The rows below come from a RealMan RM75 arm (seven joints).
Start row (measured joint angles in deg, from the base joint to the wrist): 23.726 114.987 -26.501 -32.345 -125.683 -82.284 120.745
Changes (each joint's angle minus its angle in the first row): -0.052 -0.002 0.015 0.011 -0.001 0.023 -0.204; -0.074 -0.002 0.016 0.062 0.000 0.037 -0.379; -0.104 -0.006 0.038 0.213 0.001 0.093 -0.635; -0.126 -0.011 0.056 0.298 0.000 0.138 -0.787; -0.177 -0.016 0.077 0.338 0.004 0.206 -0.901; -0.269 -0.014 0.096 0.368 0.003 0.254 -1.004; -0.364 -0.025 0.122 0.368 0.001 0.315 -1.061; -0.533 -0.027 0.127 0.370 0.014 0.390 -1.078; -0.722 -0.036 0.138 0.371 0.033 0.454 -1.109; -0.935 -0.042 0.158 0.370 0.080 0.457 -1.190; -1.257 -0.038 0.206 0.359 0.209 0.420 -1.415; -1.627 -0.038 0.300 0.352 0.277 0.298 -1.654; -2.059 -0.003 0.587 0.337 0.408 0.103 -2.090; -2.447 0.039 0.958 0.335 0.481 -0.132 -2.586; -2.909 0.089 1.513 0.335 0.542 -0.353 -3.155; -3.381 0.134 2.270 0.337 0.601 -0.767 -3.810
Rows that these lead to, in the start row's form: 23.674 114.985 -26.486 -32.334 -125.684 -82.261 120.541; 23.652 114.985 -26.485 -32.283 -125.683 -82.247 120.366; 23.622 114.981 -26.463 -32.132 -125.682 -82.191 120.110; 23.600 114.976 -26.445 -32.047 -125.683 -82.146 119.958; 23.549 114.971 -26.424 -32.007 -125.679 -82.078 119.844; 23.457 114.973 -26.405 -31.977 -125.680 -82.030 119.741; 23.362 114.962 -26.379 -31.977 -125.682 -81.969 119.684; 23.193 114.960 -26.374 -31.975 -125.669 -81.894 119.667; 23.004 114.951 -26.363 -31.974 -125.650 -81.830 119.636; 22.791 114.945 -26.343 -31.975 -125.603 -81.827 119.555; 22.469 114.949 -26.295 -31.986 -125.474 -81.864 119.330; 22.099 114.949 -26.201 -31.993 -125.406 -81.986 119.091; 21.667 114.984 -25.914 -32.008 -125.275 -82.181 118.655; 21.279 115.026 -25.543 -32.010 -125.202 -82.416 118.159; 20.817 115.076 -24.988 -32.010 -125.141 -82.637 117.590; 20.345 115.121 -24.231 -32.008 -125.082 -83.051 116.935
